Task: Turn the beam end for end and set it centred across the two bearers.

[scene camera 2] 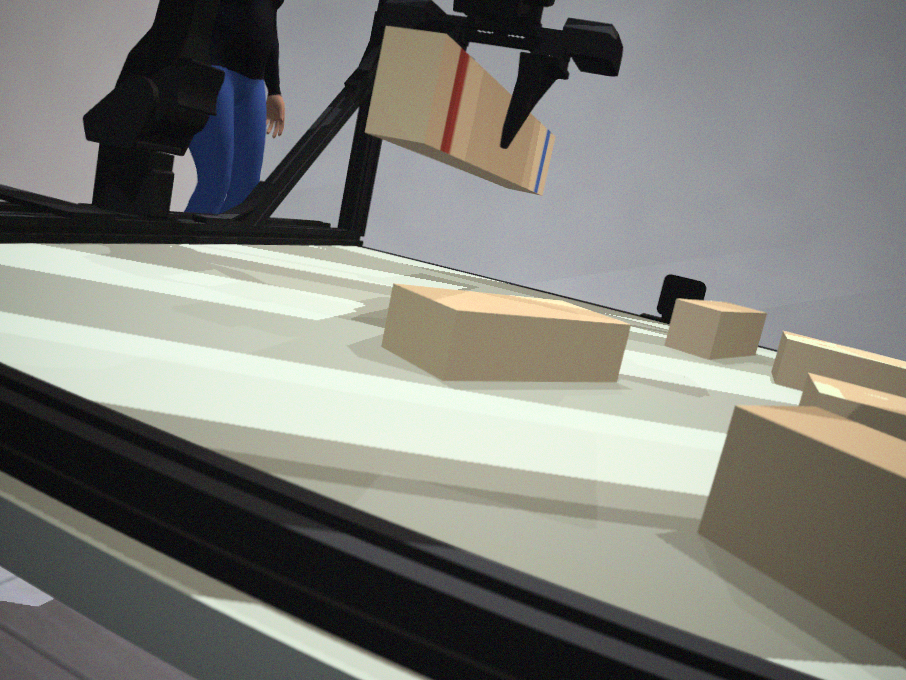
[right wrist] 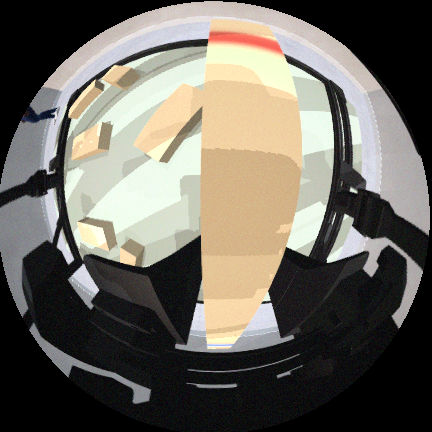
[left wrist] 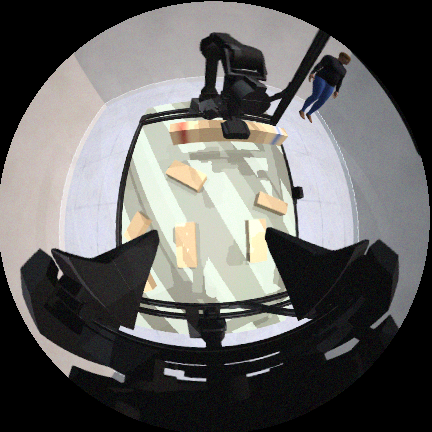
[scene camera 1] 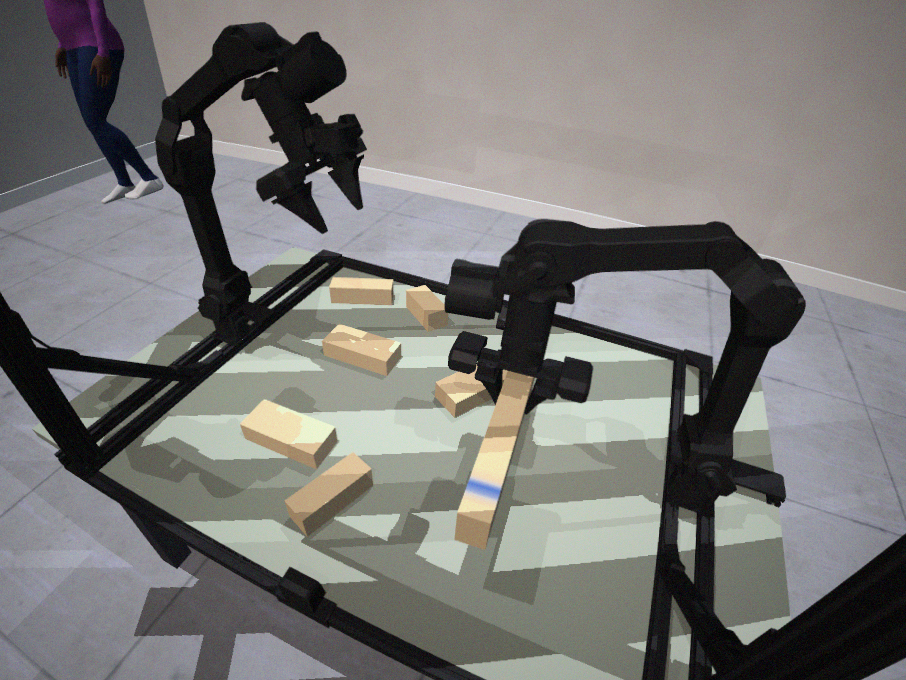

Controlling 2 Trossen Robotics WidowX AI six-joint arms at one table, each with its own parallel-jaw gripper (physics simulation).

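Places are measured from the left arm's base along level axes (x ahead, y left, z up), in metres.
Where they show: left gripper, between the fingertips: (left wrist: 212, 234) (scene camera 1: 343, 220); right gripper, between the fingertips: (right wrist: 231, 239) (scene camera 1: 511, 408); left arm's base, origin of its link: (right wrist: 57, 179) (left wrist: 211, 312) (scene camera 1: 232, 332); right arm's base, origin of its link: (scene camera 2: 128, 215) (right wrist: 340, 200) (scene camera 1: 690, 493).
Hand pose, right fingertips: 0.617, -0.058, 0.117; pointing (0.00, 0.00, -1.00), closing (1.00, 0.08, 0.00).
Each offset is from my right fingertips to the top centre of the thing, as dx, dy, dz. "pt": to the spot under its first point.
The long wooden beam @(+0.002, -0.019, +0.046) (scene camera 1: 504, 431) (scene camera 2: 490, 117) (left wrist: 207, 131) (right wrist: 250, 200) hangs level above the table, with a red band @(pt -0.030, +0.128, +0.013) (scene camera 2: 455, 102) (left wrist: 183, 132) (right wrist: 245, 42) near its far end and a blue band @(pt +0.014, -0.168, +0.037) (scene camera 1: 483, 488) (scene camera 2: 543, 161) (left wrist: 276, 136) near its near end in scene camera 1. My right gripper (scene camera 1: 515, 401) (right wrist: 231, 239) is shut on its middle. My left gripper (scene camera 1: 342, 219) (left wrist: 212, 234) is open and empty, high above the left side. Two roughly parallel blocks, seemingly the bearers, are one @(-0.344, +0.134, -0.099) (scene camera 1: 362, 349) (left wrist: 186, 245) (right wrist: 92, 140) and another @(-0.338, -0.107, -0.099) (scene camera 1: 289, 431) (left wrist: 257, 241) (right wrist: 97, 233); neither touches the beam.
Other similar blocks lie around: one @(-0.100, +0.138, -0.099) (scene camera 1: 457, 393) (scene camera 2: 504, 344) (left wrist: 186, 176) close beside the beam's place in scene camera 1, one @(-0.209, -0.173, -0.093) (scene camera 1: 329, 494) (left wrist: 271, 203) at the near side, and two @(-0.288, +0.319, -0.090) (scene camera 1: 425, 307) @(-0.454, +0.313, -0.093) (scene camera 1: 361, 290) at the far side. A black frame (scene camera 1: 622, 338) edges the table.
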